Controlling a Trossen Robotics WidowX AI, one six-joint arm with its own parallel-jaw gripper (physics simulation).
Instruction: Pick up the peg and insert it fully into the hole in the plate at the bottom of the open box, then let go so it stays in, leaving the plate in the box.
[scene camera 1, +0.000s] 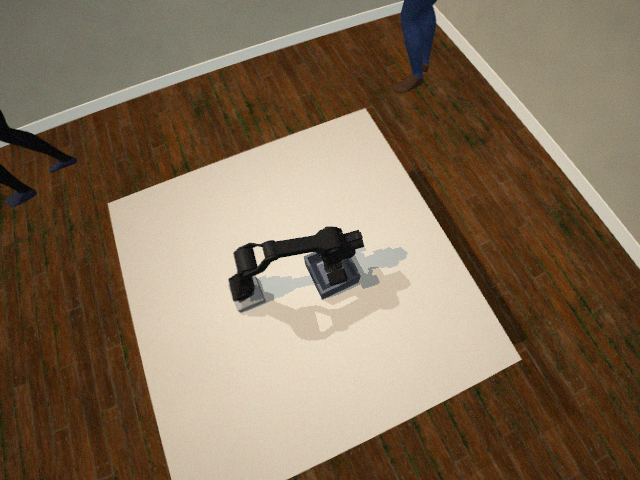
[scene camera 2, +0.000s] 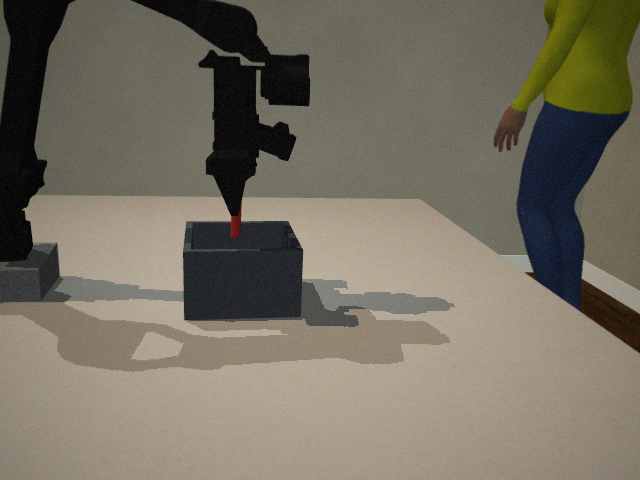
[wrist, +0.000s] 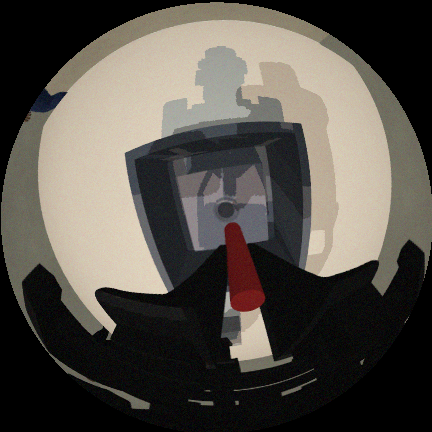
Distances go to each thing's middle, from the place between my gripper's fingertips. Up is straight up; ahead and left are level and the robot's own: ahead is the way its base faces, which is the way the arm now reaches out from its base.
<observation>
Now: hand 10 mm short of the dark grey box (scene camera 1: 312, 259) and 80 mm above it. Also, from my hand: red peg (wrist: 245, 292) 10 mm above; grey plate (wrist: 201, 192) 10 mm ahead, 90 mm below.
</observation>
